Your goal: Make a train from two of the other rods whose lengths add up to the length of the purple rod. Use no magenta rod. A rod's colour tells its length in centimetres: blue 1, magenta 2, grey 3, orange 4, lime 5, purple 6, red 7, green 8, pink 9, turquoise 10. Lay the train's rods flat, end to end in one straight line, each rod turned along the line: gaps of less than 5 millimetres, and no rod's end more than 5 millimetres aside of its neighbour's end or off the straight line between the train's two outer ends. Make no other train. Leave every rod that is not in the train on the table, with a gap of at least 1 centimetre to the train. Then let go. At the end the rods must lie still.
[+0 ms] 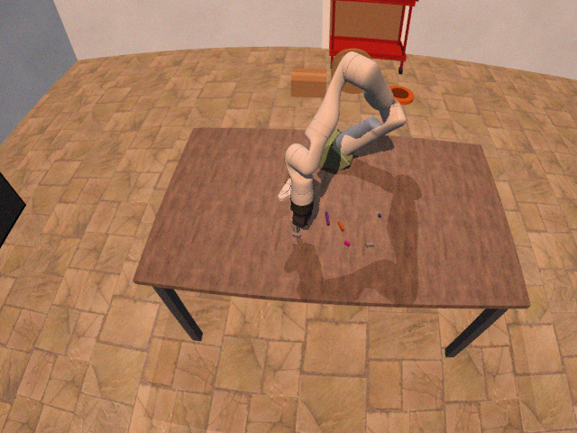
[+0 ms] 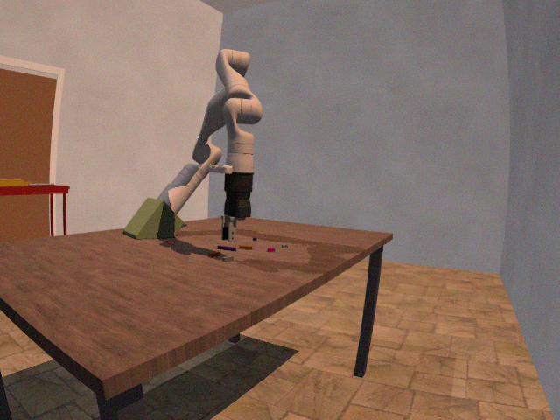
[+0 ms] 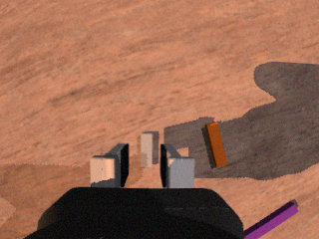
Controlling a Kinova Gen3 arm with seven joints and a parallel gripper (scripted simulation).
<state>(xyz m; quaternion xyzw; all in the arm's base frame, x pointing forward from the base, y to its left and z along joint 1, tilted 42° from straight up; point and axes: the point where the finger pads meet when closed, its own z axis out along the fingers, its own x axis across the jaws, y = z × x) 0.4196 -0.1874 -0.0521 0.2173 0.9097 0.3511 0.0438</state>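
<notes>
My gripper is now 6 cm past the orange rod, 2 cm to the right of it and 7 cm above it. From my hand the other things lie so: magenta rod: 3 cm ahead, 19 cm to the left, 7 cm below; then purple rod: 9 cm behind, 12 cm to the left, 7 cm below; then blue rod: 12 cm behind, 33 cm to the left, 7 cm below.
</notes>
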